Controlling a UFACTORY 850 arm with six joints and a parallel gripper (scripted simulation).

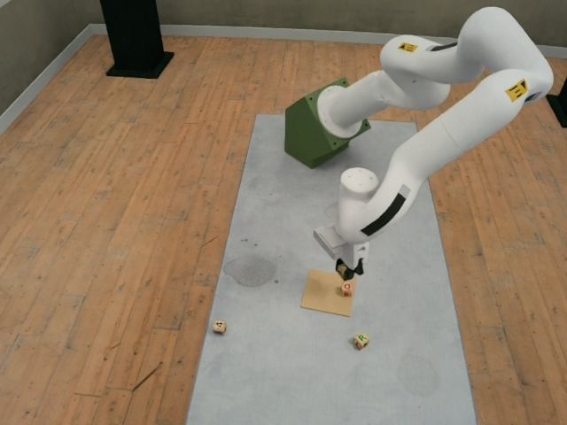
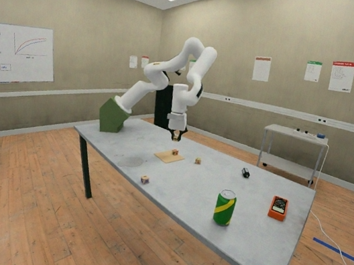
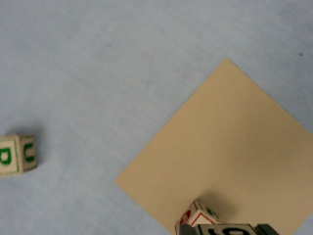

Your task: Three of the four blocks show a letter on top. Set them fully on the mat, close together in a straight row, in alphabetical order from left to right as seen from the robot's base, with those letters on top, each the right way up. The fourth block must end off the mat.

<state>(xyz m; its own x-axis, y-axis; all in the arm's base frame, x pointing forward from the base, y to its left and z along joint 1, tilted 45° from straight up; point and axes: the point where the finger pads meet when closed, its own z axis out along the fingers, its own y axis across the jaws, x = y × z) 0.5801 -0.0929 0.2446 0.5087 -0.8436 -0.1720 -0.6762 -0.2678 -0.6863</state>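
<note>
My hand is 10 mm past the tan square mat, 30 mm to the left of it and 120 mm above it. Also, from my hand: block marked 4: 160 mm ahead, 310 mm to the right, 110 mm below; green can: 530 mm ahead, 220 mm to the right, 60 mm below; small black object: 410 mm ahead, 170 mm to the left, 110 mm below.
</note>
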